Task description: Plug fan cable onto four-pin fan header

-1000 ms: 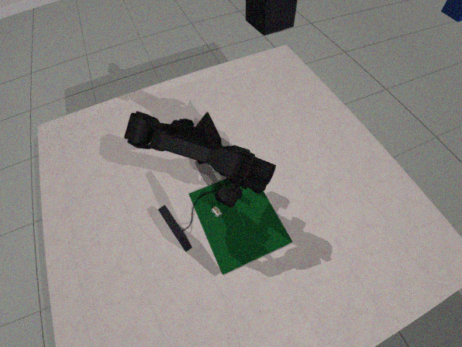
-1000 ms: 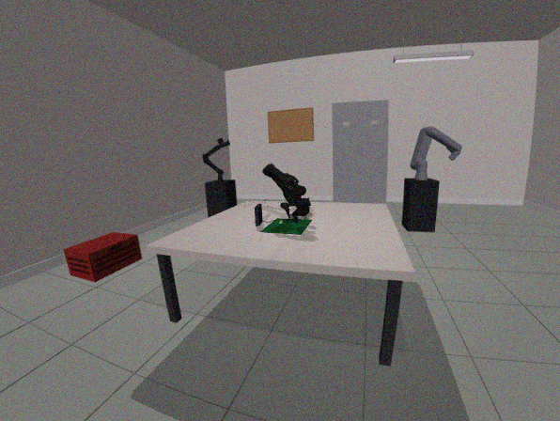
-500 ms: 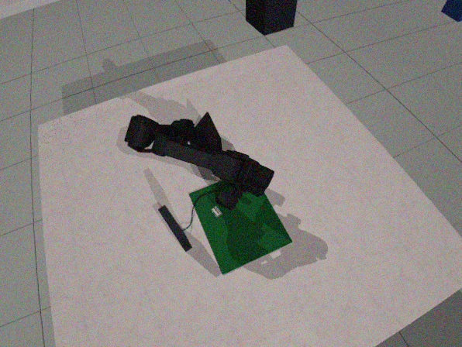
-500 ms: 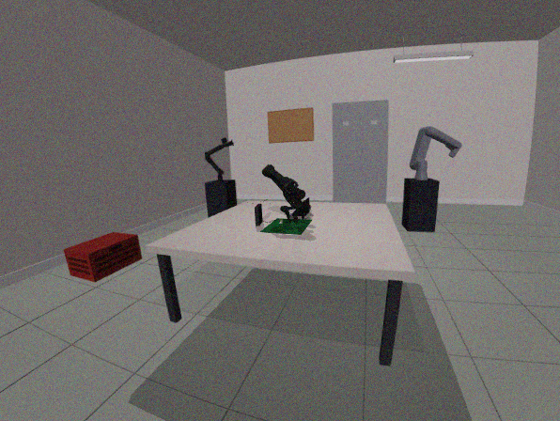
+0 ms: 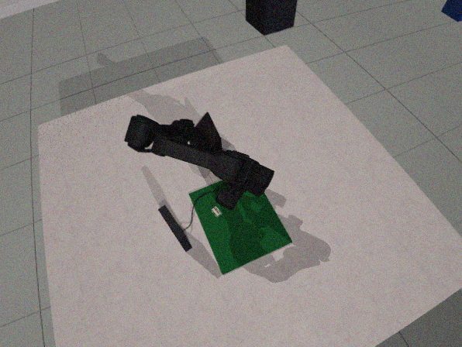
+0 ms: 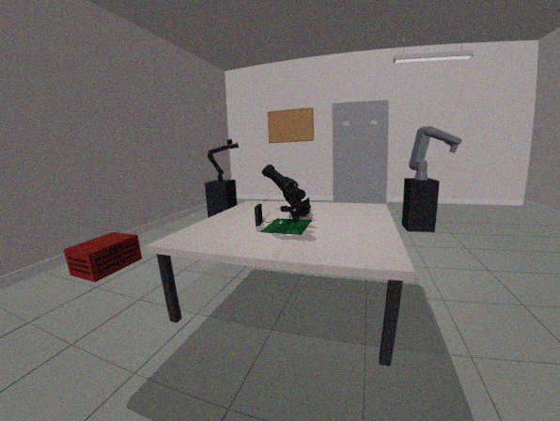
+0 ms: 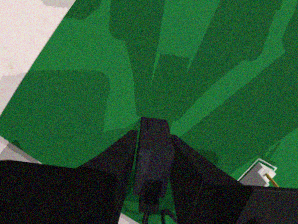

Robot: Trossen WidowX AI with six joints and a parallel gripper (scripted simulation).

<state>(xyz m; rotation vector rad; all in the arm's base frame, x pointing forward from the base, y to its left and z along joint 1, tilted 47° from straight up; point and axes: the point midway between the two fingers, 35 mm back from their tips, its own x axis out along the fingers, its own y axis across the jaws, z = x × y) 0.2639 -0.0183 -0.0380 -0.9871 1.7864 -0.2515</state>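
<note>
My gripper tip is 2 cm short of the white fan header, 10 cm to the left of it and 2 cm above it. Also, from my gripper tip: black fan 3 cm ahead, 23 cm to the right, 4 cm above; green board 7 cm ahead, 4 cm to the right, 3 cm below; black plug 1 cm behind, 1 cm above.
</note>
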